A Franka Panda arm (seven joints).
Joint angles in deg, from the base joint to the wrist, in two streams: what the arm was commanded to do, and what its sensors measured. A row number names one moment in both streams.
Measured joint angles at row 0:
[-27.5 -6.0 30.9 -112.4 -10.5 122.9 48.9]
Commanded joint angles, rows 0 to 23:
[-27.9 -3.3 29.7 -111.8 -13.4 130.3 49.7]
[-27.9 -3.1 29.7 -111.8 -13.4 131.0 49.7]
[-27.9 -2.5 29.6 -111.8 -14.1 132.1 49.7]
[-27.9 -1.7 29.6 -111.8 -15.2 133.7 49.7]
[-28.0 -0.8 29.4 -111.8 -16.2 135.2 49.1]
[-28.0 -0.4 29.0 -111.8 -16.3 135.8 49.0]
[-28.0 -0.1 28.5 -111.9 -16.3 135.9 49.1]
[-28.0 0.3 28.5 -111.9 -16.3 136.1 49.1]
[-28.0 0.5 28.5 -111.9 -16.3 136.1 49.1]
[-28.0 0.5 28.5 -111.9 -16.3 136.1 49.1]
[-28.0 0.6 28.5 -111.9 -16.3 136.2 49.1]
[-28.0 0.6 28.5 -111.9 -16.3 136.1 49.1]
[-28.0 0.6 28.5 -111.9 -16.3 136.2 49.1]
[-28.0 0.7 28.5 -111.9 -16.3 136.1 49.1]
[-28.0 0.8 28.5 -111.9 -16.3 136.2 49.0]
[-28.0 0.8 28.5 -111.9 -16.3 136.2 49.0]
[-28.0 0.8 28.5 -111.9 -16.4 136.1 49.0]
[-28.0 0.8 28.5 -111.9 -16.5 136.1 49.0]
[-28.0 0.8 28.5 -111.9 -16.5 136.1 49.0]
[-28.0 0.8 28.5 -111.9 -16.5 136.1 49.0]
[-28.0 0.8 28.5 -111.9 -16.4 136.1 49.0]
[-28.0 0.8 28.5 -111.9 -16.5 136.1 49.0]
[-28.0 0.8 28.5 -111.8 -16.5 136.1 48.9]
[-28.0 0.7 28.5 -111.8 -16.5 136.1 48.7]
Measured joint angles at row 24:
[-27.9 0.6 28.3 -112.3 -15.1 135.4 48.9]
